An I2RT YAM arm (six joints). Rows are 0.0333 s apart.
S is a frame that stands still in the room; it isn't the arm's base.
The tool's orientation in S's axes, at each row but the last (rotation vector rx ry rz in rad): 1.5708 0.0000 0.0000; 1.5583 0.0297 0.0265; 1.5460 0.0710 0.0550; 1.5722 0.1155 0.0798; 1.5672 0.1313 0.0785; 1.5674 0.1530 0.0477; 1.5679 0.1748 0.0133
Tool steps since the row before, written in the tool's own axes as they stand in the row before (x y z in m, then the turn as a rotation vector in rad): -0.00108 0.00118 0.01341 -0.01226 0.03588 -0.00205; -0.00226 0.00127 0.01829 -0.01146 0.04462 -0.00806; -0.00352 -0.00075 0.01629 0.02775 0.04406 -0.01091; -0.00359 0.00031 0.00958 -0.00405 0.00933 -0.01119; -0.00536 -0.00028 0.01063 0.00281 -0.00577 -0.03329; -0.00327 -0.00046 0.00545 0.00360 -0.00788 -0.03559; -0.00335 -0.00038 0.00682 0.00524 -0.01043 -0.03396
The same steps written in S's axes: -0.00108 -0.01341 0.00118 -0.01226 0.00205 0.03588; -0.00160 -0.01834 0.00150 -0.01166 0.00819 0.04454; -0.00220 -0.01653 -0.00033 0.02719 0.01417 0.04348; -0.00237 -0.00995 0.00034 -0.00519 0.01058 0.00948; -0.00390 -0.01125 -0.00011 -0.00184 0.03335 -0.00582; -0.00257 -0.00582 -0.00026 -0.00150 0.03572 -0.00797; -0.00253 -0.00717 -0.00008 0.00006 0.03428 -0.01068
